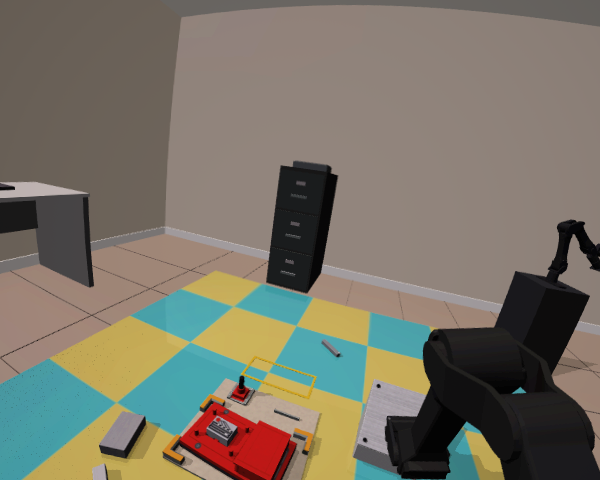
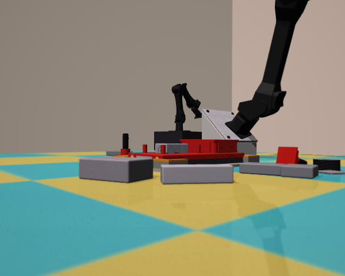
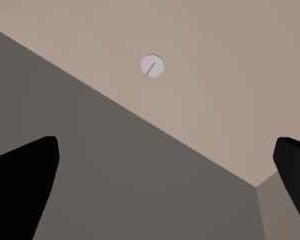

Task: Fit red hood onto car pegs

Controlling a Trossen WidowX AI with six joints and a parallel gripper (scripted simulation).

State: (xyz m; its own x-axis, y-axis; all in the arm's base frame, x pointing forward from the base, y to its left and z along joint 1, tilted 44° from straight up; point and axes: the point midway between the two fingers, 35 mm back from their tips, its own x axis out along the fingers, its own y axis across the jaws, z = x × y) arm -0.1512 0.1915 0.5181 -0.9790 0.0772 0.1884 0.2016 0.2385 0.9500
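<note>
The red hood is 43 cm to the right of my gripper tip, 39 cm ahead of it and 32 cm below it. Also, from my gripper tip: grey engine block: 48 cm ahead, 45 cm to the right, 34 cm below; grey cylinder: 83 cm to the right, 36 cm below, 29 cm ahead.
</note>
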